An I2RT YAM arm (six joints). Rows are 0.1 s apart.
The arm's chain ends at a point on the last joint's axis. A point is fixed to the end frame.
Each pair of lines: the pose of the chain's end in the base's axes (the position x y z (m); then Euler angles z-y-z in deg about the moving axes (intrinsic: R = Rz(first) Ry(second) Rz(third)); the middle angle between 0 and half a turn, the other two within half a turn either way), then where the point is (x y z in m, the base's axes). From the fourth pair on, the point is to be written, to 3 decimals.
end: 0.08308, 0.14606, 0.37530, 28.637, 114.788, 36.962
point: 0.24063 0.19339 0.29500
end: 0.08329, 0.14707, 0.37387, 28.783, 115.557, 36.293
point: 0.23995 0.19430 0.29178
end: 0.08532, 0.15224, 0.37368, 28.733, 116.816, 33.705
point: 0.24110 0.19862 0.28947
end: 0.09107, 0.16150, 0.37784, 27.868, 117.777, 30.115
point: 0.247 0.205 0.293
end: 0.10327, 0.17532, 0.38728, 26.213, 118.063, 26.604
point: 0.261 0.215 0.303
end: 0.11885, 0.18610, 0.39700, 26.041, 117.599, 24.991
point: 0.278 0.226 0.315
